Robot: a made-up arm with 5 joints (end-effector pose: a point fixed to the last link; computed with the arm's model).
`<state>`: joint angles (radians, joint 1 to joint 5).
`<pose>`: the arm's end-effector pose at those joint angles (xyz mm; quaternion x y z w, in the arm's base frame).
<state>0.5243 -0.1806 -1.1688 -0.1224 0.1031</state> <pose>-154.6 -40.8 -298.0 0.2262 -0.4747 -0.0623 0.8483</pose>
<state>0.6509 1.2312 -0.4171 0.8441 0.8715</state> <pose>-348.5 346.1 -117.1 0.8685 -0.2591 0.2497 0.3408</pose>
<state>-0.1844 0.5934 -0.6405 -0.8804 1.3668</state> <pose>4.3 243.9 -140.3 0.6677 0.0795 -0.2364 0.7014</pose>
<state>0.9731 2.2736 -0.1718 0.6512 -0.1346</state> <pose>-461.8 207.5 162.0 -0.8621 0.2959 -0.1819 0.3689</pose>
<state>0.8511 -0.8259 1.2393 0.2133 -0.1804</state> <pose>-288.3 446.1 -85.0 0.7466 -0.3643 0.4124 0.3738</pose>
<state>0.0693 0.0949 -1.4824 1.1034 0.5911</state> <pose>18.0 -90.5 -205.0 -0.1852 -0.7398 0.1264 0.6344</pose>
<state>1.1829 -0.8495 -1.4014 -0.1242 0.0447</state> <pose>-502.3 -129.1 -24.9 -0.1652 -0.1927 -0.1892 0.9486</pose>
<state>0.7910 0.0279 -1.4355 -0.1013 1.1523</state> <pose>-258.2 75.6 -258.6 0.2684 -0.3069 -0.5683 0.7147</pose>
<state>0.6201 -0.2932 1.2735 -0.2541 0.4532</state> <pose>-452.2 377.1 -70.1 0.8770 0.1179 0.3344 0.3242</pose>
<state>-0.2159 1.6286 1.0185 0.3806 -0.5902</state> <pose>-340.7 29.5 -133.9 -0.6034 -0.0577 -0.5098 0.6105</pose>
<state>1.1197 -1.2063 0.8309 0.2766 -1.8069</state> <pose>-141.2 341.9 -60.6 0.1889 -0.4496 0.8337 0.2591</pose>
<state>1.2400 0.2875 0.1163 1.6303 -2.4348</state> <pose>-439.9 280.6 271.3 0.5229 0.5013 -0.6788 0.1203</pose>
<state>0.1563 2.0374 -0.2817 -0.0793 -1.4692</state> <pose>-346.4 329.4 -18.0 -0.5055 0.3439 -0.5515 0.5675</pose>
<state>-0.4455 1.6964 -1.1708 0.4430 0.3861</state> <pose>176.5 280.7 -130.2 0.4382 -0.4875 0.6813 0.3257</pose>
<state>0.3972 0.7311 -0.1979 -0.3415 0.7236</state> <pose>-271.4 317.5 -194.2 0.8028 0.0860 0.1787 0.5623</pose>
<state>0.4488 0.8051 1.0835 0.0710 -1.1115</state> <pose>-473.7 251.4 87.9 -0.6209 0.3744 -0.4502 0.5212</pose>
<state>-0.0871 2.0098 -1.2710 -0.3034 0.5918</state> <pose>-38.0 316.1 -251.2 0.6991 -0.0240 0.4491 0.5559</pose>
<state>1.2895 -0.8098 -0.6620 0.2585 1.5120</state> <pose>-410.9 155.5 -136.4 0.1119 -0.1995 -0.6151 0.7546</pose>
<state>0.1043 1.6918 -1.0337 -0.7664 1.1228</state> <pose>-165.6 281.7 -189.7 0.6415 0.3225 0.0640 0.6931</pose>
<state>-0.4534 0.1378 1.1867 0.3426 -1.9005</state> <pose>-252.7 296.8 -65.6 0.0720 0.3883 -0.6061 0.6904</pose>
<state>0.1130 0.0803 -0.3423 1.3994 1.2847</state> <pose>7.3 255.8 -237.9 0.4255 -0.7476 0.2376 0.4511</pose>
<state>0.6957 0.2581 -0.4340 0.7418 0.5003</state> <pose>-188.6 263.2 -225.3 0.5387 -0.4871 0.2444 0.6425</pose>
